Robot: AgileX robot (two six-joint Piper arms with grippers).
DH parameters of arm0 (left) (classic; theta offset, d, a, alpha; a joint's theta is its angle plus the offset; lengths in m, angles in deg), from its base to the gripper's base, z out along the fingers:
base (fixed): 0 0 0 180
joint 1: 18.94 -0.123 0 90
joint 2: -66.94 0 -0.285 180
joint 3: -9.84 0 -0.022 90
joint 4: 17.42 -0.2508 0 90
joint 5: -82.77 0 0.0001 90
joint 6: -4.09 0.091 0 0
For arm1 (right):
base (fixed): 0 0 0 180
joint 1: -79.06 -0.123 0 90
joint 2: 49.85 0 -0.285 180
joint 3: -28.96 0 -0.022 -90
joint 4: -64.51 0.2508 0 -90
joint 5: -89.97 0 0.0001 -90
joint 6: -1.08 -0.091 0 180
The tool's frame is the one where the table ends.
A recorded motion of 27 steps. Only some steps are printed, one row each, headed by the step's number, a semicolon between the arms.
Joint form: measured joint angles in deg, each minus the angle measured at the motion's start. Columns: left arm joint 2, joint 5, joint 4, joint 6, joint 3, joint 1; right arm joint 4, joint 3, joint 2, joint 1, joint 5, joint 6.
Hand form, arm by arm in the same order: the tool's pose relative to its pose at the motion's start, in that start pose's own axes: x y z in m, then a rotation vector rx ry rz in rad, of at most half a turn. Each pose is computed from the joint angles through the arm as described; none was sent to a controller.
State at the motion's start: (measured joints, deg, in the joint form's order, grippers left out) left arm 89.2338 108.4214 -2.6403 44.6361 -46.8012 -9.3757; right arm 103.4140 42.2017 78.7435 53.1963 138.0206 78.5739
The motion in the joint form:
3: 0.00 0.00 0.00 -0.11 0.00 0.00; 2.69 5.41 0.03 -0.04 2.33 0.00
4: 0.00 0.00 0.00 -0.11 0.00 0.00; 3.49 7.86 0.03 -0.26 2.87 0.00
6: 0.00 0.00 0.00 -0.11 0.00 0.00; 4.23 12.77 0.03 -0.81 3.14 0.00
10: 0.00 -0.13 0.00 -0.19 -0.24 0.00; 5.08 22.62 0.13 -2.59 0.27 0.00
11: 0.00 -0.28 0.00 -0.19 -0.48 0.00; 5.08 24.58 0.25 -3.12 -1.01 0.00
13: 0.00 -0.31 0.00 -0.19 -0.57 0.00; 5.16 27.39 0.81 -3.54 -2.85 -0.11
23: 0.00 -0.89 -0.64 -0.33 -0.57 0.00; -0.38 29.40 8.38 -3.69 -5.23 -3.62
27: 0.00 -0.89 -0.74 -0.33 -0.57 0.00; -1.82 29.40 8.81 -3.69 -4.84 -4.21
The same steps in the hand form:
3: 0.0000 0.0000 0.0000 0.0000 0.0000 -0.0019; -0.0240 -0.0075 -0.0157 0.0136 -0.0801 -0.0158
4: 0.0000 0.0000 0.0000 0.0000 0.0000 -0.0019; -0.0354 -0.0100 -0.0228 0.0270 -0.1134 -0.0317
6: 0.0000 0.0000 0.0000 0.0000 0.0000 -0.0019; -0.0578 -0.0145 -0.0377 0.0686 -0.1725 -0.0742
10: 0.0010 -0.0004 0.0005 0.0004 0.0020 -0.0038; -0.1051 -0.0193 -0.0694 0.1996 -0.3026 -0.1673
11: 0.0020 -0.0008 0.0010 0.0006 0.0037 -0.0042; -0.1149 -0.0195 -0.0753 0.2344 -0.3306 -0.1865
13: 0.0024 -0.0010 0.0012 0.0010 0.0047 -0.0044; -0.1259 -0.0222 -0.0822 0.2830 -0.3680 -0.2032
23: 0.0020 0.0000 0.0012 -0.0092 0.0000 0.0033; -0.1016 -0.0446 -0.0269 0.2826 -0.2568 -0.1525
27: 0.0020 0.0000 0.0012 -0.0097 0.0005 0.0049; -0.0982 -0.0455 -0.0229 0.2785 -0.2325 -0.1548

